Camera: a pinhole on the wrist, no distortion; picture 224 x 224 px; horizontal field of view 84.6 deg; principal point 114.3 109.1 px. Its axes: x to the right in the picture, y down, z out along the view. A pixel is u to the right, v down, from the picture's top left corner.
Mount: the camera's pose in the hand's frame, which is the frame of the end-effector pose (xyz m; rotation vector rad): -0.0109 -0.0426 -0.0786 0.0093 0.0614 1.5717
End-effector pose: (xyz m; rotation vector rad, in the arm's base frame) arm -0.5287 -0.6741 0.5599 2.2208 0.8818 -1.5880
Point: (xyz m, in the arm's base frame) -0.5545 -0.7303 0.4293
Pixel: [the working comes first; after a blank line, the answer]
In the camera's frame: 0.0807 -0.1002 0.1833

168.5 41.8
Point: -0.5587 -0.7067 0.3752
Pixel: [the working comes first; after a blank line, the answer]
In the camera's frame: 0.0661 -0.1563 0.1954

156.0 10.6
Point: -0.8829 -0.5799 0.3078
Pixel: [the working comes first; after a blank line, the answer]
In the camera's frame: -0.2303 -0.1805 0.3884

41.3 51.9
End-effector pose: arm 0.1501 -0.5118 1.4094 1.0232 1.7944 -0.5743
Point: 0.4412 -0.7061 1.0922
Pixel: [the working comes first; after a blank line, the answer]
In the camera's frame: 0.1481 -0.1420 0.5200

149.4 75.5
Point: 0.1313 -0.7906 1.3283
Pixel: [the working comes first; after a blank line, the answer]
In the camera's frame: -0.1379 0.0356 0.3066

58.9 123.4
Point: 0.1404 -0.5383 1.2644
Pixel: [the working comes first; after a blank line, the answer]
In the camera's frame: 0.0067 -0.1258 0.1622

119.4 13.6
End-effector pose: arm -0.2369 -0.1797 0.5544 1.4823 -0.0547 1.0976
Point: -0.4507 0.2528 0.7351
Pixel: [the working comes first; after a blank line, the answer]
In the camera's frame: 0.2016 -0.2589 -0.3392

behind the camera
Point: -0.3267 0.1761 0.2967
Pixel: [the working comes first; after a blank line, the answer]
In the camera's frame: -0.1826 -0.0042 -0.3089

behind the camera
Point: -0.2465 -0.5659 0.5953
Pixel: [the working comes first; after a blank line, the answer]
In the camera's frame: 0.1708 0.1950 0.3851

168.9 171.4
